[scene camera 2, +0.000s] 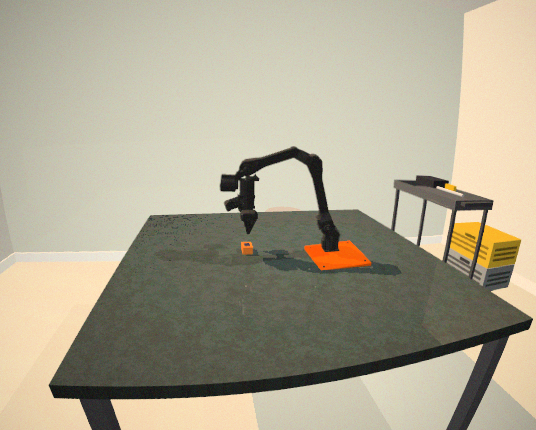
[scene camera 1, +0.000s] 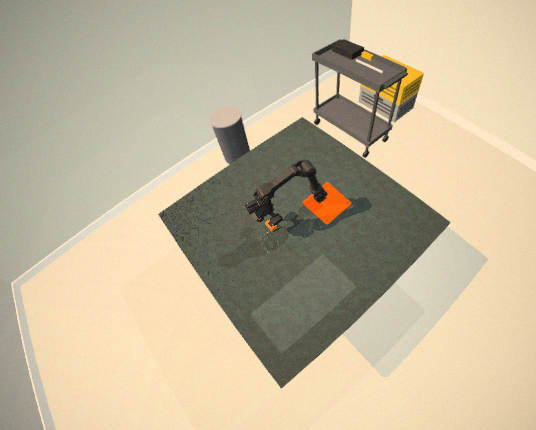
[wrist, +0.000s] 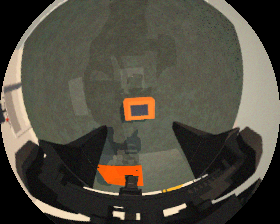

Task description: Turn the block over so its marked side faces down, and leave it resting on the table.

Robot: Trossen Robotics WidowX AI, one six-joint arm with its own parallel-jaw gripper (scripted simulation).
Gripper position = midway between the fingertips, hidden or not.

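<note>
Scene camera 2 shows the gripper [scene camera 2: 247, 230] open and holding nothing, and the wrist view also shows the gripper [wrist: 140, 127].
</note>
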